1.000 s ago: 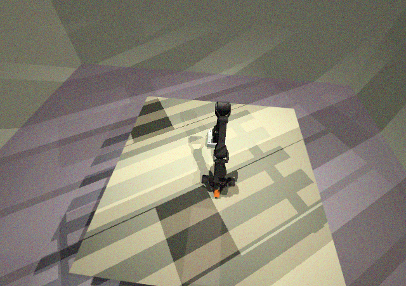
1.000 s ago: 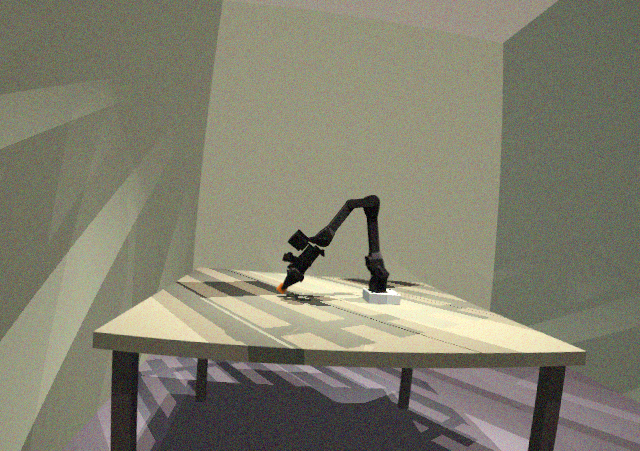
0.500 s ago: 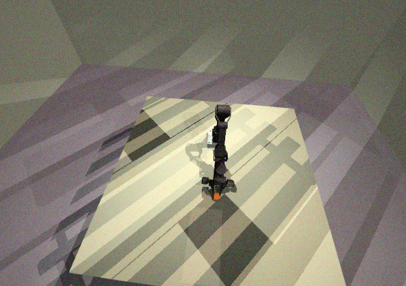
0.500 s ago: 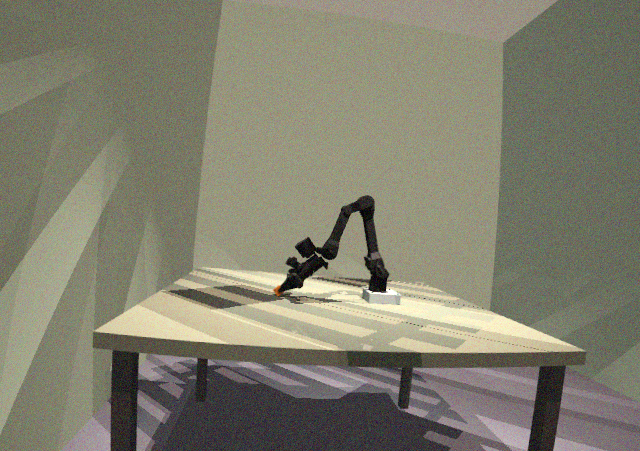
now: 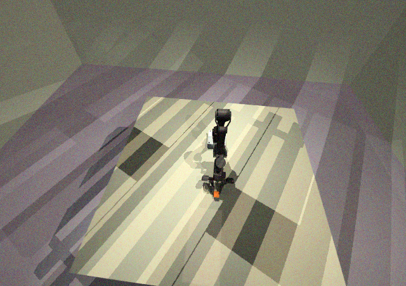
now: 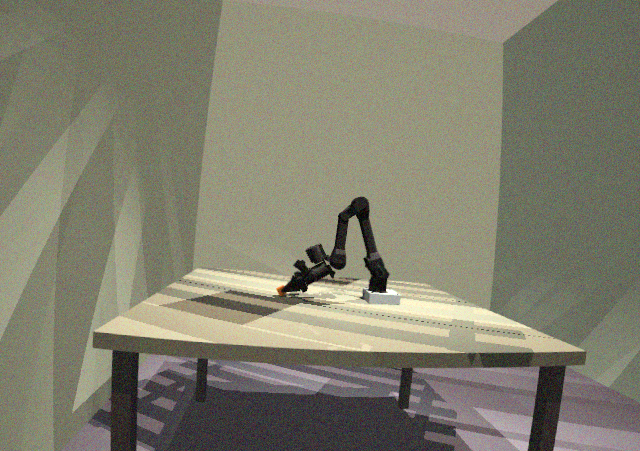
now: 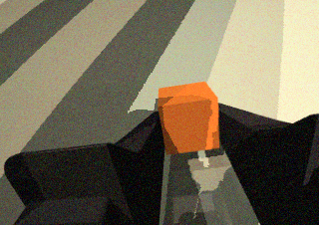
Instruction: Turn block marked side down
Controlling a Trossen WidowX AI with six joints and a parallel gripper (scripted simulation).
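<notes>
My gripper tip is now 1 cm above the orange block.
</notes>
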